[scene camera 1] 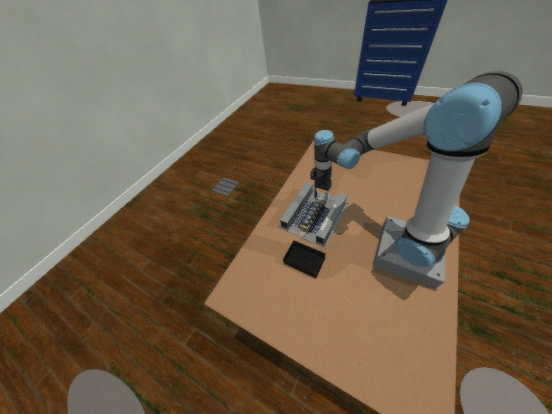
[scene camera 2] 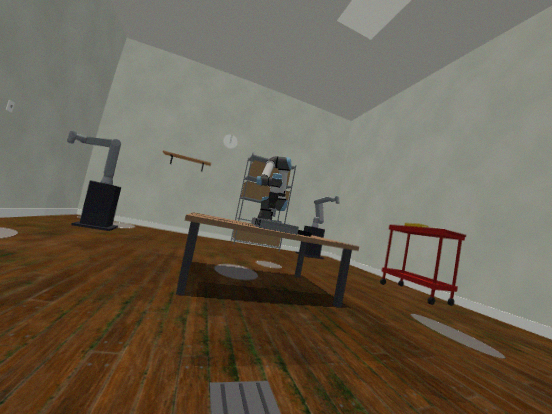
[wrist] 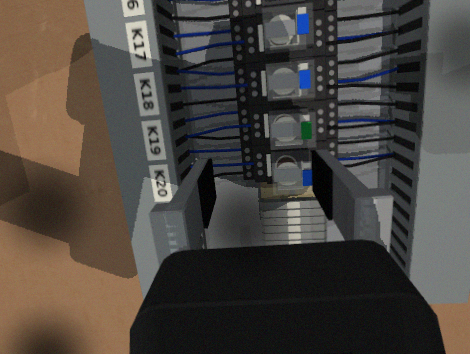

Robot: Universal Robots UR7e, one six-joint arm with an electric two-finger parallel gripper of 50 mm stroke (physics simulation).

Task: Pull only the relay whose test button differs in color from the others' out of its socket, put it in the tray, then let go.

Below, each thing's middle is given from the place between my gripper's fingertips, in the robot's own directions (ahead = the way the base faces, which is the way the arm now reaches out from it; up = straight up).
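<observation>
Taking the relay panel (scene camera 1: 294,229) as my reference, I find my hand 100 mm above it. My hand is also 30 mm to the right of the panel and 20 mm short of it.
</observation>
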